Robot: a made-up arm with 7 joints. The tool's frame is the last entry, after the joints. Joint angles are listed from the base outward. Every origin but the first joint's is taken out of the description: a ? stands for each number. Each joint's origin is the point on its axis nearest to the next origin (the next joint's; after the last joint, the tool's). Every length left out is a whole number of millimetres.
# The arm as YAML. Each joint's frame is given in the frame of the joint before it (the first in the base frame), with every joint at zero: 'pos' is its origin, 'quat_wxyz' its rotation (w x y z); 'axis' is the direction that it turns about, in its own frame. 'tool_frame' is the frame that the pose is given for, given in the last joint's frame.
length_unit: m
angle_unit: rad
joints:
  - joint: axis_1
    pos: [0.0, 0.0, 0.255]
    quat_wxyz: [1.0, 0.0, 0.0, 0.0]
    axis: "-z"
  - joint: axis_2
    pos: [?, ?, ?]
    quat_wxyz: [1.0, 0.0, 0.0, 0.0]
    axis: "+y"
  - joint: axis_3
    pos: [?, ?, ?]
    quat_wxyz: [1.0, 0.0, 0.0, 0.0]
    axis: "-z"
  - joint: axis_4
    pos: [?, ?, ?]
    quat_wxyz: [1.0, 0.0, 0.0, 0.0]
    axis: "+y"
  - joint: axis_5
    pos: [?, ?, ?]
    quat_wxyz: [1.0, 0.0, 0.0, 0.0]
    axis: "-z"
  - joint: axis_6
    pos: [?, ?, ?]
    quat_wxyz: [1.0, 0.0, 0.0, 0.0]
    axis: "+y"
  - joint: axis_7
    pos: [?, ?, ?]
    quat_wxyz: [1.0, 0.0, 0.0, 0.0]
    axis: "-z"
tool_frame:
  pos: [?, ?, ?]
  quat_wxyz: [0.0, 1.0, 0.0, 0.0]
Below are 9 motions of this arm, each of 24 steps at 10 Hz.
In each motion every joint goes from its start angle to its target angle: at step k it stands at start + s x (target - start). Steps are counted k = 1, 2, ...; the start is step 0. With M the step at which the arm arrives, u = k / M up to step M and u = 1 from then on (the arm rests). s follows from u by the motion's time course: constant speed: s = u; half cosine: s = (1 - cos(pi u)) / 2; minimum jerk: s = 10 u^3 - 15 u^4 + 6 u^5.
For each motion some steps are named. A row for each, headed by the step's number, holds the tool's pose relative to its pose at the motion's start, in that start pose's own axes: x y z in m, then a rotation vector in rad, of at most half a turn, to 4 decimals.
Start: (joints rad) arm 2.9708 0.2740 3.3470 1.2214 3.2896 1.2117 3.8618
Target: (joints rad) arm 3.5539 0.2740 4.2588 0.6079 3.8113 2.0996 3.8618
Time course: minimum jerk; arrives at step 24
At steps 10, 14, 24:
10: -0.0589 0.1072 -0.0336 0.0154 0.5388 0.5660
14: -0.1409 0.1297 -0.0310 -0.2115 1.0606 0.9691
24: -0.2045 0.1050 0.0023 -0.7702 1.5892 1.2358

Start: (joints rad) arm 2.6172 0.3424 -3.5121 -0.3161 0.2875 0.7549 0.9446
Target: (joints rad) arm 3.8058 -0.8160 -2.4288 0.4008 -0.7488 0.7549 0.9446
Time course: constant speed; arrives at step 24
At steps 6, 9, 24:
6: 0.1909 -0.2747 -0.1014 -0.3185 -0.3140 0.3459
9: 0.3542 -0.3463 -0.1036 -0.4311 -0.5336 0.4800
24: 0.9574 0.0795 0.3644 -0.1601 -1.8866 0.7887

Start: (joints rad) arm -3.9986 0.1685 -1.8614 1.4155 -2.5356 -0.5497 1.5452
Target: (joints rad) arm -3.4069 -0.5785 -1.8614 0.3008 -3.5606 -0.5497 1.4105
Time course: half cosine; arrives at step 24
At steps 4, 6, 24:
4: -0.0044 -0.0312 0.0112 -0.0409 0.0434 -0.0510
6: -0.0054 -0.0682 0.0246 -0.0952 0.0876 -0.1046
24: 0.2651 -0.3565 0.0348 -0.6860 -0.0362 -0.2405

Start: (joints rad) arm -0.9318 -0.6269 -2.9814 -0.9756 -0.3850 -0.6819 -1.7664
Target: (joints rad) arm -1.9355 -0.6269 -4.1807 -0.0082 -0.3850 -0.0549 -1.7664
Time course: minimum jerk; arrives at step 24
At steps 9, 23, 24:
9: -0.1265 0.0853 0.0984 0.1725 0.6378 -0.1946
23: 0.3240 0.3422 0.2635 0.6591 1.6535 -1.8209
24: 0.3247 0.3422 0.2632 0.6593 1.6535 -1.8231

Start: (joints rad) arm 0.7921 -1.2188 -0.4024 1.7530 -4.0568 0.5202 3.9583
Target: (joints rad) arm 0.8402 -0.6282 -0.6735 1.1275 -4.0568 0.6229 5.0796
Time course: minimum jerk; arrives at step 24
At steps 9, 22, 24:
9: 0.0124 -0.0330 -0.0739 -0.0301 0.0113 0.2334
22: 0.0942 -0.0629 -0.2536 0.0020 0.0020 0.7672
24: 0.0951 -0.0627 -0.2548 0.0027 0.0014 0.7708

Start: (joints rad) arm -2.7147 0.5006 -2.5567 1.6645 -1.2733 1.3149 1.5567
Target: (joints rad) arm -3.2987 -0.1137 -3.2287 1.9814 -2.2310 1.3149 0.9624
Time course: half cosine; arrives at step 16
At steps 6, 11, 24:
6: 0.0220 -0.0351 -0.1627 -0.4226 0.1017 -0.4673
11: 0.0704 -0.1837 -0.3345 -0.9452 -0.0267 -1.3033
24: 0.0999 -0.2782 -0.3776 -1.0951 -0.2164 -1.7220

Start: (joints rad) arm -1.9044 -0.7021 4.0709 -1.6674 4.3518 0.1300 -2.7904
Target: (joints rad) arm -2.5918 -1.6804 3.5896 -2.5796 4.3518 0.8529 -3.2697
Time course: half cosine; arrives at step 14
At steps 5, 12, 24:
5: -0.0236 0.1153 0.0379 0.3115 -0.1311 -0.2992
12: -0.0839 0.3857 0.1817 0.9441 -0.3919 -0.5553
24: -0.0898 0.4066 0.1921 0.9754 -0.4049 -0.5580

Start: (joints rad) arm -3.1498 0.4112 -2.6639 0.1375 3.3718 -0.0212 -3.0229
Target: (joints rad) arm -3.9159 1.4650 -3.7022 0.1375 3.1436 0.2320 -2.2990
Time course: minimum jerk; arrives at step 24
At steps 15, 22, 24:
15: -0.0351 0.7151 0.3423 0.7899 0.5447 -0.8170
22: 0.1096 0.8885 0.6093 1.1809 0.6912 -1.0247
24: 0.1127 0.8907 0.6149 1.1885 0.6937 -1.0280

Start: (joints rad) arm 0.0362 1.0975 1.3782 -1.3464 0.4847 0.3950 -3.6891
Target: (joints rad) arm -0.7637 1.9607 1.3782 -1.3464 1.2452 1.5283 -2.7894
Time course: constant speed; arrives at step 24
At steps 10, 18, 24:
10: 0.1285 0.1778 -0.0081 -0.1513 0.2388 0.1975
18: 0.2986 0.2955 0.0496 -0.1520 0.4389 0.3462
24: 0.4404 0.3548 0.1415 -0.0940 0.5716 0.4541

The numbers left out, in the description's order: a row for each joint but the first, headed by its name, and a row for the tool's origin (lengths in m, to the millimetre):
axis_2: 0.0 -0.012 0.0
axis_3: 0.0 0.0 0.515
axis_4: 0.0 -0.015 0.0
axis_5: 0.0 0.0 0.328
axis_6: 0.0 0.0 0.0
axis_7: 0.0 0.0 0.158
tool: 0.0 0.0 0.0

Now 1 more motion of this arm.
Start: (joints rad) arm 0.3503 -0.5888 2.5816 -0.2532 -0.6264 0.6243 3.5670
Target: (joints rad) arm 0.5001 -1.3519 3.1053 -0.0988 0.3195 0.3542 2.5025
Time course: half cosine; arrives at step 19
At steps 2, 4, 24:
2: -0.0159 -0.0177 -0.0016 -0.0362 0.0211 -0.0023
4: -0.0618 -0.0689 -0.0025 -0.1401 0.0785 -0.0067
24: -0.5238 -0.5350 0.2979 -1.0516 0.5153 0.1969

